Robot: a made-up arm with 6 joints. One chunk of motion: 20 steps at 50 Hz.
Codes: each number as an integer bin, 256 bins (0 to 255) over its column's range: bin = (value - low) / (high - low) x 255, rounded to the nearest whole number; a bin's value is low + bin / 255 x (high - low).
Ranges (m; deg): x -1.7..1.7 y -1.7..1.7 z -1.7..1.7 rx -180..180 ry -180..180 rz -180..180
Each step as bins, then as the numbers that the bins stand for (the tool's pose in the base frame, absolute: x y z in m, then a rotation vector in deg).
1 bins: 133 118 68 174 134 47
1 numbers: 0.0733 -0.1267 -0.7933 65.65 9.18 -113.65
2 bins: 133 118 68 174 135 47
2 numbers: 0.0733 -0.1267 -0.7933 65.65 10.59 -113.65
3 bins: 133 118 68 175 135 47
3 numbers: 0.0733 -0.1267 -0.7933 67.06 10.59 -113.65
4 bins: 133 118 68 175 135 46
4 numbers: 0.0733 -0.1267 -0.7933 67.06 10.59 -115.06
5 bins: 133 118 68 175 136 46
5 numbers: 0.0733 -0.1267 -0.7933 67.06 12.00 -115.06
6 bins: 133 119 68 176 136 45
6 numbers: 0.0733 -0.1133 -0.7933 68.47 12.00 -116.47
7 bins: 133 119 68 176 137 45
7 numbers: 0.0733 -0.1133 -0.7933 68.47 13.41 -116.47
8 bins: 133 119 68 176 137 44
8 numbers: 0.0733 -0.1133 -0.7933 68.47 13.41 -117.88
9 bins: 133 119 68 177 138 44
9 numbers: 0.0733 -0.1133 -0.7933 69.88 14.82 -117.88
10 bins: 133 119 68 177 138 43
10 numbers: 0.0733 -0.1133 -0.7933 69.88 14.82 -119.29
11 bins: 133 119 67 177 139 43
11 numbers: 0.0733 -0.1133 -0.8067 69.88 16.24 -119.29
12 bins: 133 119 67 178 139 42
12 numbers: 0.0733 -0.1133 -0.8067 71.29 16.24 -120.71
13 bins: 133 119 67 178 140 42
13 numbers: 0.0733 -0.1133 -0.8067 71.29 17.65 -120.71
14 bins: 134 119 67 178 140 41
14 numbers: 0.0867 -0.1133 -0.8067 71.29 17.65 -122.12
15 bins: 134 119 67 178 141 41
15 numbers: 0.0867 -0.1133 -0.8067 71.29 19.06 -122.12
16 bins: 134 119 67 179 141 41
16 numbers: 0.0867 -0.1133 -0.8067 72.71 19.06 -122.12
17 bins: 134 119 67 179 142 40
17 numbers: 0.0867 -0.1133 -0.8067 72.71 20.47 -123.53
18 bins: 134 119 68 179 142 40
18 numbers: 0.0867 -0.1133 -0.7933 72.71 20.47 -123.53
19 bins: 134 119 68 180 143 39
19 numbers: 0.0867 -0.1133 -0.7933 74.12 21.88 -124.94
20 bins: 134 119 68 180 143 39
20 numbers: 0.0867 -0.1133 -0.7933 74.12 21.88 -124.94
